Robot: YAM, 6 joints.
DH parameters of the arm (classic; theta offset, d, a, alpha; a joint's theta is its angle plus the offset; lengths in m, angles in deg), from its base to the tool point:
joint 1: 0 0.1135 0.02 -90
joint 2: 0 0 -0.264 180
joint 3: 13.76 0 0.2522 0
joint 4: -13.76 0 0.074 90
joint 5: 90 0 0 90
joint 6: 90 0.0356 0 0
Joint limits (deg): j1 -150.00..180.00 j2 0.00..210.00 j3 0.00..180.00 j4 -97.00..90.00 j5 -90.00..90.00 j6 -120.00..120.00
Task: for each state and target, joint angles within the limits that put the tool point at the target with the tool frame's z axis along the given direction. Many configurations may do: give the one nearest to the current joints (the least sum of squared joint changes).
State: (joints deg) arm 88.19 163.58 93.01 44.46 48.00 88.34
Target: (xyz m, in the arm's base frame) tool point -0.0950 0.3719 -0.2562 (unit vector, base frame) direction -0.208 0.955 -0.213
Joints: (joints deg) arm 104.53 200.94 99.50 89.13 2.19 88.34
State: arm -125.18 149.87 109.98 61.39 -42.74 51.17
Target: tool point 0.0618 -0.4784 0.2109 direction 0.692 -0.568 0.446
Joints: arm -85.36 133.05 81.51 87.18 -40.07 51.17
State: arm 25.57 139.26 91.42 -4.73 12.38 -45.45
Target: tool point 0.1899 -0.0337 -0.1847 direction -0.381 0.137 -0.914
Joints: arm -10.74 168.91 55.49 -0.21 -3.65 -45.45
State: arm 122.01 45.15 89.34 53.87 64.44 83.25
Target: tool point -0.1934 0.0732 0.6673 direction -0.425 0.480 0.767
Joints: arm 162.53 84.54 124.58 14.34 19.29 83.25
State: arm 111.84 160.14 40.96 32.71 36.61 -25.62
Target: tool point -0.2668 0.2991 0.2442 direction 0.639 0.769 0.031
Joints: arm 136.82 113.61 64.43 76.38 86.11 -25.62
